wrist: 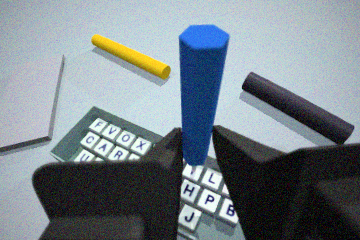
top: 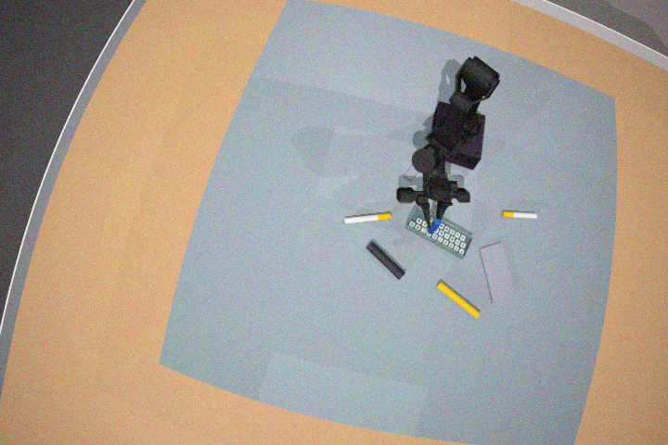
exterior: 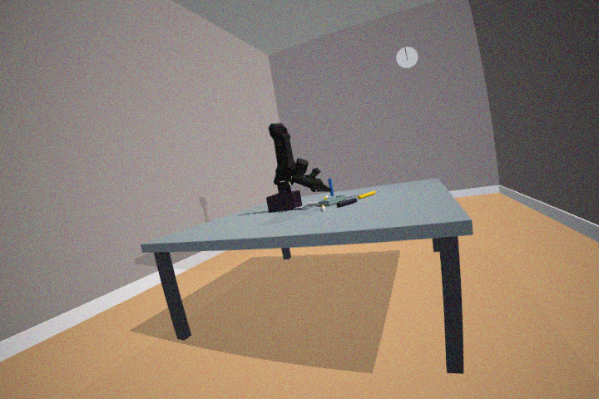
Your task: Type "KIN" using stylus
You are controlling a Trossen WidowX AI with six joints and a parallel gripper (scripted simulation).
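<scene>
The white cylinder is 12 cm behind my gripper tip, 6 cm below it and 5 cm to the left of it. The rest, counted from my gripper tip: dark rod: 11 cm to the right, 8 cm ahead, 6 cm below; then blue stylus: 2 cm below; then yellow rod: 17 cm ahead, 10 cm to the left, 6 cm below.
</scene>
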